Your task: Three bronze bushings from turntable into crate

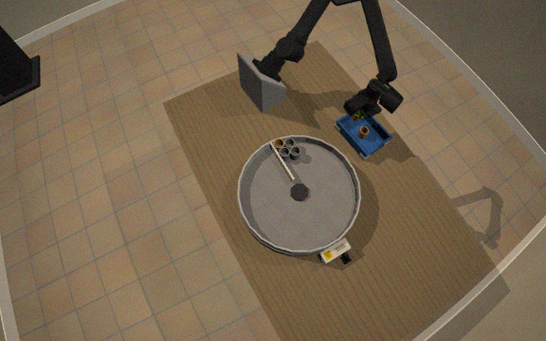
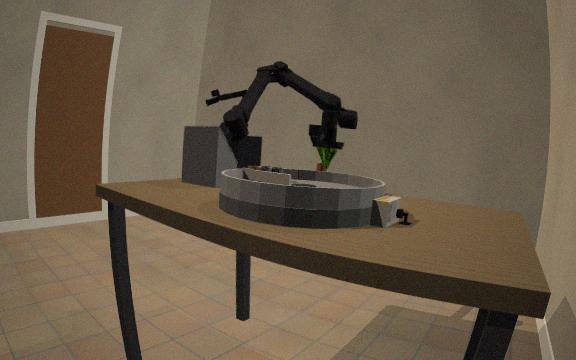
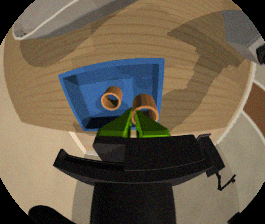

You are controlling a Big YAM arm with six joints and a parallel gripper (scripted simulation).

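The blue crate is 60 mm below my hand, 40 mm ahead of it and 10 mm to the left of it. From my hand the other things lie so: grey turntable 360 mm to the right, 160 mm ahead, 40 mm below.
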